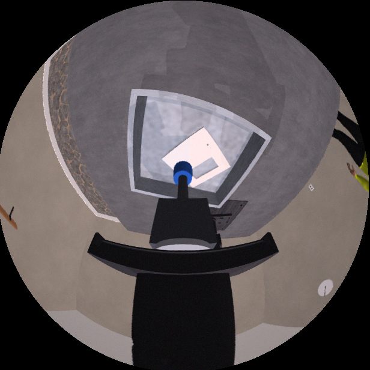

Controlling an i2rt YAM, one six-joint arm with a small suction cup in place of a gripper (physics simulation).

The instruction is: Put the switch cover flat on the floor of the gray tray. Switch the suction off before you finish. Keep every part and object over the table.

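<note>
The switch cover (192, 146), a pale pinkish-white plate with a rectangular window and a small hole, lies inside the gray tray (131, 142). It looks flat on the tray floor, turned at an angle to the walls, with its near part close to the near wall. My gripper (183, 166), a small blue suction cup, is over the cover's near left part and hides some of it. The cup is open, holds nothing and looks a little above the cover.
The tray's walls stand around the cup. A dark panel (234, 214) with small holes lies outside the tray at the near right, partly hidden by the arm. The table (100, 125) has a stone-patterned side strip at left. A person's dark legs show beyond the right edge.
</note>
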